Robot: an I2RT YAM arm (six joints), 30 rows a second.
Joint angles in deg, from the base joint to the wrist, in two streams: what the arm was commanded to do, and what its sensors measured. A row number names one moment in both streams.
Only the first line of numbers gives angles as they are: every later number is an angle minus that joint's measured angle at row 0.
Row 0, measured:
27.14 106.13 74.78 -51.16 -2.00 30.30
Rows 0 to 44, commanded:
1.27 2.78 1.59 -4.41 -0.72 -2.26
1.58 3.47 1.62 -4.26 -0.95 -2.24
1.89 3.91 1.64 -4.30 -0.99 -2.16
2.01 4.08 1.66 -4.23 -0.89 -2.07
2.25 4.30 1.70 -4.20 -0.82 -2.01
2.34 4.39 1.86 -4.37 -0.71 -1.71
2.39 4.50 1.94 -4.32 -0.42 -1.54
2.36 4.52 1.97 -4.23 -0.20 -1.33
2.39 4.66 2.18 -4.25 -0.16 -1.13
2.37 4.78 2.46 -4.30 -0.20 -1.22
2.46 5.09 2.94 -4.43 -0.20 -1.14
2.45 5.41 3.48 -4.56 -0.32 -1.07
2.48 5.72 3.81 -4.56 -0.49 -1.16
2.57 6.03 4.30 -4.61 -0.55 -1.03
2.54 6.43 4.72 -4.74 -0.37 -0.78
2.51 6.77 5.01 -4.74 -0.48 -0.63
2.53 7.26 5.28 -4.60 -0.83 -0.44
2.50 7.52 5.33 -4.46 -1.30 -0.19
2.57 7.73 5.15 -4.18 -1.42 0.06
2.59 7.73 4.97 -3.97 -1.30 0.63
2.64 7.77 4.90 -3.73 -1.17 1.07
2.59 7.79 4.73 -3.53 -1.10 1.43
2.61 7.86 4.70 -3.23 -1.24 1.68
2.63 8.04 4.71 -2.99 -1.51 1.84
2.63 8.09 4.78 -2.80 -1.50 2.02
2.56 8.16 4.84 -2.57 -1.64 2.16
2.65 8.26 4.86 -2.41 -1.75 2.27
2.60 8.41 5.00 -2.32 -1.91 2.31
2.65 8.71 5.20 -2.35 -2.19 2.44
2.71 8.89 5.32 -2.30 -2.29 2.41
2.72 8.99 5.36 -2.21 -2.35 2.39
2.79 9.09 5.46 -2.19 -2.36 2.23
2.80 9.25 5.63 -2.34 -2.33 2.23
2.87 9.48 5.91 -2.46 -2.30 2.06
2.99 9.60 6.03 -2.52 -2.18 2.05
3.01 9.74 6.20 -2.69 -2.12 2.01
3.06 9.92 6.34 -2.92 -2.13 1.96
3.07 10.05 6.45 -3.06 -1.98 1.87
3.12 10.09 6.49 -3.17 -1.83 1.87
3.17 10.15 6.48 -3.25 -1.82 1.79
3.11 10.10 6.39 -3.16 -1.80 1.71
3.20 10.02 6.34 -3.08 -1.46 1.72
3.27 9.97 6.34 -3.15 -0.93 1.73
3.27 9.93 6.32 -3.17 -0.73 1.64
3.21 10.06 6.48 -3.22 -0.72 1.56
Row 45, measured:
2.60 8.28 6.41 -3.80 -0.96 1.62
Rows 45 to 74, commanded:
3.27 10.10 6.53 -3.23 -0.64 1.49
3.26 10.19 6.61 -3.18 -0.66 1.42
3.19 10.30 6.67 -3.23 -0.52 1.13
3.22 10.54 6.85 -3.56 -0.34 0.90
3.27 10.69 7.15 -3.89 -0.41 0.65
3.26 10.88 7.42 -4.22 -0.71 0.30
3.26 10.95 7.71 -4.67 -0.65 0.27
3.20 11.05 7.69 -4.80 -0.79 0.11
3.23 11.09 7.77 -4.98 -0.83 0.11
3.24 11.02 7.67 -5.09 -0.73 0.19
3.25 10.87 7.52 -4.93 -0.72 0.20
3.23 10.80 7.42 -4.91 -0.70 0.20
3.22 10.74 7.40 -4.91 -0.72 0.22
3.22 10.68 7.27 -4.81 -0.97 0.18
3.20 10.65 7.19 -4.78 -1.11 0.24
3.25 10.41 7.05 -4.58 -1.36 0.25
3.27 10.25 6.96 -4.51 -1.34 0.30
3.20 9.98 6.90 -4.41 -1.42 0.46
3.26 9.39 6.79 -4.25 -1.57 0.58
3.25 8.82 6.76 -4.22 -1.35 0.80
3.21 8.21 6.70 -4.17 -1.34 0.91
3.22 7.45 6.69 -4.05 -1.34 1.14
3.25 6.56 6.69 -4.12 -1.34 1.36
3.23 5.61 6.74 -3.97 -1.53 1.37
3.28 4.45 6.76 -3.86 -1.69 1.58
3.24 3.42 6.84 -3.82 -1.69 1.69
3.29 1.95 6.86 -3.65 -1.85 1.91
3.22 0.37 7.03 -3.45 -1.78 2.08
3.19 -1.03 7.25 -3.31 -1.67 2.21
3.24 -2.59 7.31 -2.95 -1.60 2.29
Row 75, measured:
3.01 2.60 7.28 -3.52 -1.51 1.43
